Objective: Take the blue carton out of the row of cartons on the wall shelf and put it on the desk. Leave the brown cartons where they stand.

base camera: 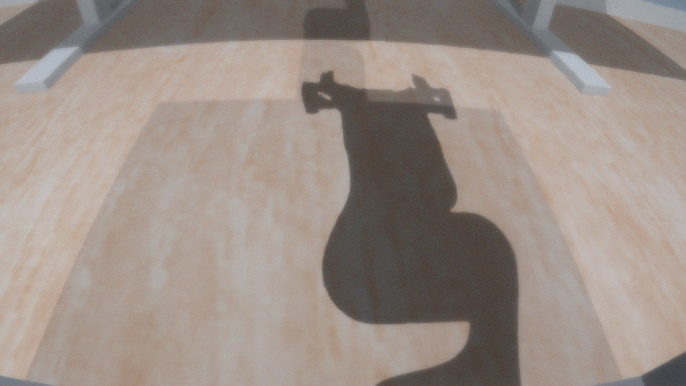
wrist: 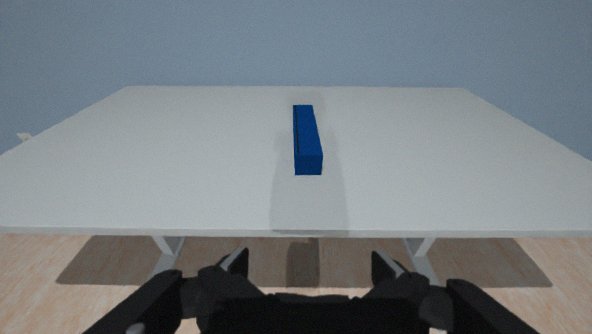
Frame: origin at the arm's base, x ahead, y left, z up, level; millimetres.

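Seen in the pictures: gripper, fingertip midpoint: (wrist: 309, 263).
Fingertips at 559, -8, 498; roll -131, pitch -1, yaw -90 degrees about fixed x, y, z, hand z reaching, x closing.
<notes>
Pixels of each thing's top centre, then the offset from my fingertips to it, as dx, dy, dz. Level surfaces: height alone.
- blue carton at its top centre: (wrist: 305, 125) +432, +0, -117
- white desk at its surface level: dz -174
- wooden floor at its surface level: dz -894
- small pale object at its top centre: (wrist: 22, 133) +896, +1538, -437
The blue carton (wrist: 308, 132) lies on its long side on the white desk (wrist: 150, 165), near the middle of the top, with its narrow end toward the wrist camera. A thin dark line runs along its left edge. My gripper (wrist: 309, 263) is open, with nothing between its fingers. In the wrist view it is on the near side of the desk's front edge, apart from the carton. The wall shelf and the brown cartons do not show in either view.
The desk's legs and feet (base camera: 50, 70) (base camera: 580, 75) stand on the wooden floor (base camera: 225, 225) at left and right. The arm's shadow (base camera: 400, 200) falls between them. A blue-grey wall (wrist: 300, 40) rises behind the desk. A small pale object (wrist: 24, 136) shows beyond its left edge.
</notes>
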